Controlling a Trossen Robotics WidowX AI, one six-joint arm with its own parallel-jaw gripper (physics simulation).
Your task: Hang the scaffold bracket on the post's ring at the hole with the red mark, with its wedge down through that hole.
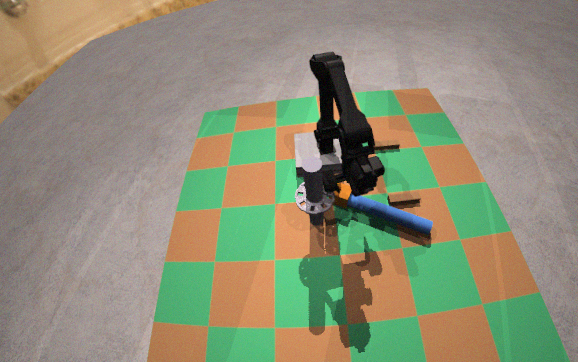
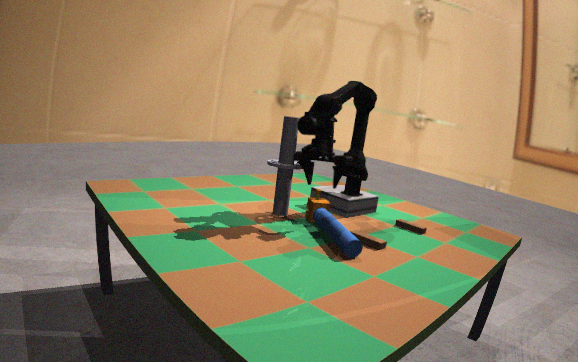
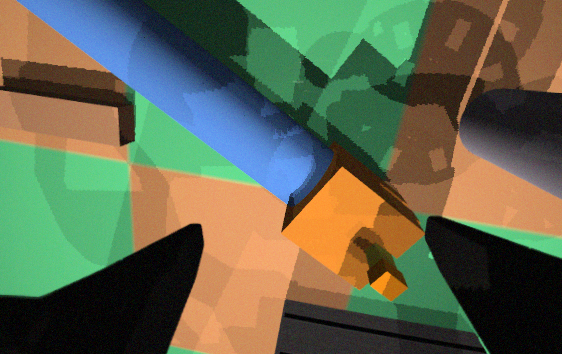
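Observation:
The scaffold bracket is a blue tube with an orange head; it lies on the checkered table beside the post. Its small orange wedge points up from the head's end. The grey post stands upright, with a pale holed ring around it. The red mark cannot be made out. My gripper is open and empty above the orange head, close beside the post.
Two brown bars lie on the table: one beside the blue tube, the other farther off, on the base's side. The grey robot base stands near the orange head and post.

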